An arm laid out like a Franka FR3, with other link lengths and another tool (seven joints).
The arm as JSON. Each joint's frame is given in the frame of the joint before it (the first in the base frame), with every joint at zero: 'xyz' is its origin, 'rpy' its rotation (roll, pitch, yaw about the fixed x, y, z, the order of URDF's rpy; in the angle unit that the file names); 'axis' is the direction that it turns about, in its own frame. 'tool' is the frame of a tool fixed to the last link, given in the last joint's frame.
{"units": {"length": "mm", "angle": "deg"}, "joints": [
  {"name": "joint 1", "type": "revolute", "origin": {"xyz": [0.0, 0.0, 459.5], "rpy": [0.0, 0.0, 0.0]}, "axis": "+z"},
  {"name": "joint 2", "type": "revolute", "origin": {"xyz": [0.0, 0.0, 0.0], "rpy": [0.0, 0.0, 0.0]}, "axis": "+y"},
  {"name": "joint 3", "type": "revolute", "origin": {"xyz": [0.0, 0.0, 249.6], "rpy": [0.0, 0.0, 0.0]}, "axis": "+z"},
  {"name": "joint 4", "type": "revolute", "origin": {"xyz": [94.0, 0.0, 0.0], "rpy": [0.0, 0.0, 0.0]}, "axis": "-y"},
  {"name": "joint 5", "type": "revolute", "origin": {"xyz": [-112.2, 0.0, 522.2], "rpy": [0.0, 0.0, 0.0]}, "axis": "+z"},
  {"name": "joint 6", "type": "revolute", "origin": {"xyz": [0.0, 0.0, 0.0], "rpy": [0.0, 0.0, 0.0]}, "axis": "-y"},
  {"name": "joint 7", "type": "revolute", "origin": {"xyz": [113.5, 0.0, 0.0], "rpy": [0.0, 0.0, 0.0]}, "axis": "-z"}
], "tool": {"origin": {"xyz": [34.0, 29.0, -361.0], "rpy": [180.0, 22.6, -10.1]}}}
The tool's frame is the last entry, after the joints.
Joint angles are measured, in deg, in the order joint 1, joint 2, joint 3, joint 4, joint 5, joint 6, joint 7. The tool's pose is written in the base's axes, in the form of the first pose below.
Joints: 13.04, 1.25, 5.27, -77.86, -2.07, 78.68, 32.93
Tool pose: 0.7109 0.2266 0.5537 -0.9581 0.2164 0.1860 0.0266
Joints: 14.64, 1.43, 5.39, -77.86, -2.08, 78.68, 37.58
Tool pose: 0.7056 0.2445 0.5515 -0.9522 0.2409 0.1853 0.0310
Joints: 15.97, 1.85, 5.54, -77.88, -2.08, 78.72, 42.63
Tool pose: 0.7013 0.2592 0.5461 -0.9439 0.2706 0.1857 0.0355
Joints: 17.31, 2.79, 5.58, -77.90, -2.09, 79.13, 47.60
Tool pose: 0.6997 0.2737 0.5348 -0.9345 0.3003 0.1870 0.0390
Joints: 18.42, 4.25, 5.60, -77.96, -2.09, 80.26, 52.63
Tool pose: 0.7031 0.2871 0.5179 -0.9236 0.3319 0.1869 0.0438
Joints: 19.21, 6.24, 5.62, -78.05, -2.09, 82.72, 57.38
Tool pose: 0.7152 0.3005 0.4967 -0.9125 0.3623 0.1824 0.0535
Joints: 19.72, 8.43, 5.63, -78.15, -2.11, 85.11, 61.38
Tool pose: 0.7271 0.3105 0.4719 -0.9014 0.3890 0.1801 0.0606
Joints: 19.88, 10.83, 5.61, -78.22, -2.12, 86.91, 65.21
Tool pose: 0.7364 0.3141 0.4424 -0.8878 0.4181 0.1820 0.0632
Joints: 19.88, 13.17, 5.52, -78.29, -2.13, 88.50, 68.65
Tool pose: 0.7446 0.3141 0.4127 -0.8736 0.4458 0.1843 0.0639
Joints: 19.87, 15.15, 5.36, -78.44, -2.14, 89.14, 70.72
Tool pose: 0.7465 0.3110 0.3846 -0.8630 0.4643 0.1907 0.0577
